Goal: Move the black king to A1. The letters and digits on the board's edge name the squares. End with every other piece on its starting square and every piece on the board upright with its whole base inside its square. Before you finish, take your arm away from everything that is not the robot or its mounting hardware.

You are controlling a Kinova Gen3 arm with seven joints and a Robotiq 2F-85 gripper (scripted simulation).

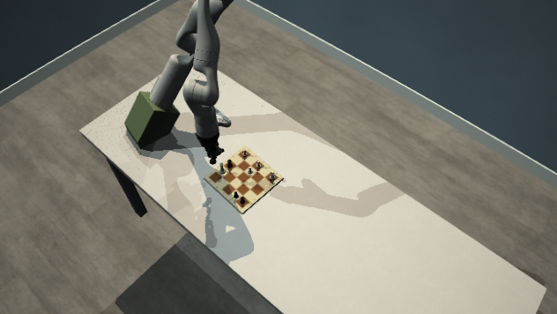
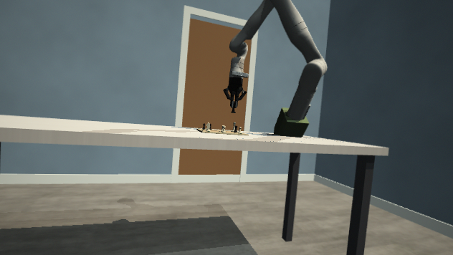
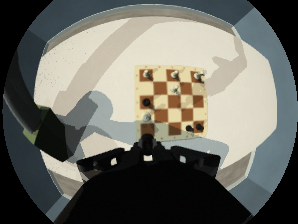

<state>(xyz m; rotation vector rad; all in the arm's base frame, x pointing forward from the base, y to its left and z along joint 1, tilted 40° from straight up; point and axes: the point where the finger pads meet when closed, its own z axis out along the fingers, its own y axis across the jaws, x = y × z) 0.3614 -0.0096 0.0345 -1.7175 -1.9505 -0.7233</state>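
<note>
Now: the chessboard 150 mm below my hand, 80 mm to the left of it and 70 mm ahead of it. Round my hand: black king: 10 mm below.
</note>
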